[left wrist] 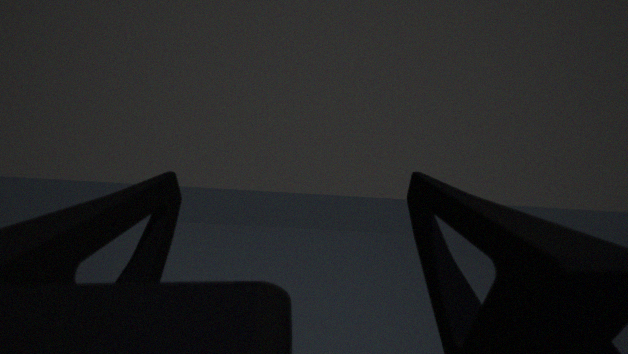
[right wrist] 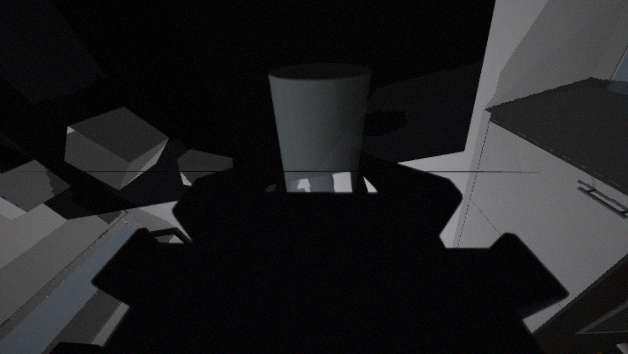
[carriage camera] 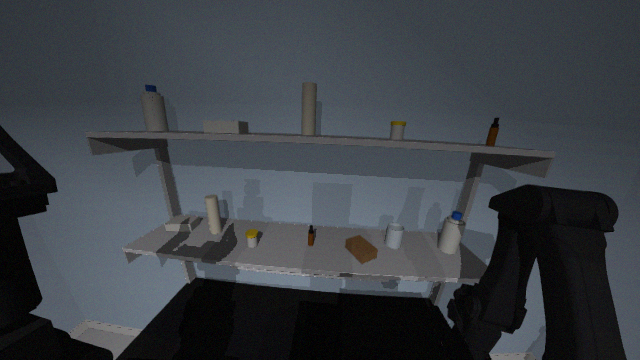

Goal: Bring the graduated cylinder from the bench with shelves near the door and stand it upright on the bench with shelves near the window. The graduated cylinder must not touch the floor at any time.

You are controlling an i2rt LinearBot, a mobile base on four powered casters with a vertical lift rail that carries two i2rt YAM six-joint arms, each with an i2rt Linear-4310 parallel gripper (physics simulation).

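Frame: origin at the left arm's base, x ahead, y left, z up, level; millimetres.
Seen in the pictures: left gripper, fingertip midpoint: [left wrist: 295,184]; right gripper, fingertip midpoint: [right wrist: 321,156].
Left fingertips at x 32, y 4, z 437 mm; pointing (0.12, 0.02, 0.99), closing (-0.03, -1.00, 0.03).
A point is followed by its place in that frame.
A translucent grey graduated cylinder [right wrist: 322,125] {x 249, y -705, z -134 mm} shows in the right wrist view, its open rim toward the top of the picture. My right gripper [right wrist: 321,156] {x 209, y -693, z -182 mm} is shut on it; the dark gripper body hides the cylinder's lower part and the fingertips' contact. My left gripper [left wrist: 295,184] {x 32, y 4, z 437 mm} is open and empty, with wall and ceiling beyond its fingers. A dark-topped bench [carriage camera: 240,325] {x 481, y 68, z -513 mm} with two shelves above it stands ahead in the carriage view. I cannot tell whether it is the bench near the door or the window.
The lower shelf [carriage camera: 290,262] {x 446, y -201, z -57 mm} holds an orange-brown block [carriage camera: 361,249] {x 497, y -469, z -16 mm}, a clear beaker [carriage camera: 394,236] {x 567, y -617, z 5 mm}, a blue-capped bottle [carriage camera: 451,237] {x 551, y -848, z 23 mm} and other items. The upper shelf [carriage camera: 350,141] {x 416, y -380, z 393 mm} also holds containers. In the right wrist view, a dark-topped white cabinet [right wrist: 540,185] {x -451, y -1485, z -742 mm} stands right and pale blocks [right wrist: 117,145] {x 214, y -217, z -405 mm} lie left.
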